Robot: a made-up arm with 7 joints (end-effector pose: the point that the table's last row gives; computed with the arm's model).
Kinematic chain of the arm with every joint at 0, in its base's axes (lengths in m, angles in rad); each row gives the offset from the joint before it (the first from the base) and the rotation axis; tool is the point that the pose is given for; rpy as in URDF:
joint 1: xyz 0 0 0.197 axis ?
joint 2: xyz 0 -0.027 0.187 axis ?
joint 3: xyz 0 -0.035 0.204 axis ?
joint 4: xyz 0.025 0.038 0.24 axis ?
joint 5: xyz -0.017 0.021 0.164 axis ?
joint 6: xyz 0 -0.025 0.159 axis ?
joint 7: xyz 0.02 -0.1 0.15 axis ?
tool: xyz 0 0 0 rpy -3.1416 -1.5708 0
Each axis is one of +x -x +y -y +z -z.
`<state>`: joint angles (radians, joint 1 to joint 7).
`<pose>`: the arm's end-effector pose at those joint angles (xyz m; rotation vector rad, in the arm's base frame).
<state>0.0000 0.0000 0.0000 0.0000 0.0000 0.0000 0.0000</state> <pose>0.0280 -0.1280 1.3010 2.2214 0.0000 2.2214</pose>
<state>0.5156 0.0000 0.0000 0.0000 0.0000 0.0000 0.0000</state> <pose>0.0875 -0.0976 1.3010 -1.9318 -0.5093 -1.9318</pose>
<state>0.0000 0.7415 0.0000 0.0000 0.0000 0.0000 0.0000</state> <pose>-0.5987 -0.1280 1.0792 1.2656 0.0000 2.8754</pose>
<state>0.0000 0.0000 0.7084 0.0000 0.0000 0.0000 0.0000</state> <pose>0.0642 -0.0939 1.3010 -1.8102 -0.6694 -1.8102</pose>
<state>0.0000 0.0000 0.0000 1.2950 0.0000 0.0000 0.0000</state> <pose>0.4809 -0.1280 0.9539 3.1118 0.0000 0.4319</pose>
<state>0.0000 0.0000 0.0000 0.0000 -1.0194 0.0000 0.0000</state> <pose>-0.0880 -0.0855 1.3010 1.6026 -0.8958 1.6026</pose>
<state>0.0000 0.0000 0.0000 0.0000 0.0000 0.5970 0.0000</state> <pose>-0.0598 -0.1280 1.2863 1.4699 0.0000 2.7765</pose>
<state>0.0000 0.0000 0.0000 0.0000 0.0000 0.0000 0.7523</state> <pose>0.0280 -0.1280 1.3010 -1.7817 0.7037 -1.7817</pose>
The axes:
joint 1: +z
joint 2: -y
joint 3: +z
joint 4: +y
joint 5: +z
joint 6: -y
joint 7: +x

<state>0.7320 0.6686 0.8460 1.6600 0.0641 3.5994 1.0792</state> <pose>-0.1055 -0.0323 0.8006 0.8935 -0.2247 -0.3597</pose>
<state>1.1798 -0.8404 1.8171 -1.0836 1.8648 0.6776 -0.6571</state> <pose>0.5775 0.4211 0.8526 0.7040 0.8037 -0.0492</pose>
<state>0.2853 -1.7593 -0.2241 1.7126 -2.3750 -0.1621 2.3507</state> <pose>0.4055 0.0573 -0.2236 1.5158 0.5979 1.2105</pose>
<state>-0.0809 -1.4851 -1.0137 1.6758 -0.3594 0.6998 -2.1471</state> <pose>0.5096 -0.5343 0.1977 -1.3120 -1.6559 1.7568</pose>
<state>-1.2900 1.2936 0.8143 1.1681 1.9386 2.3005 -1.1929</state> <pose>0.0506 0.3578 0.7020 0.3065 -0.1697 2.7689</pose>
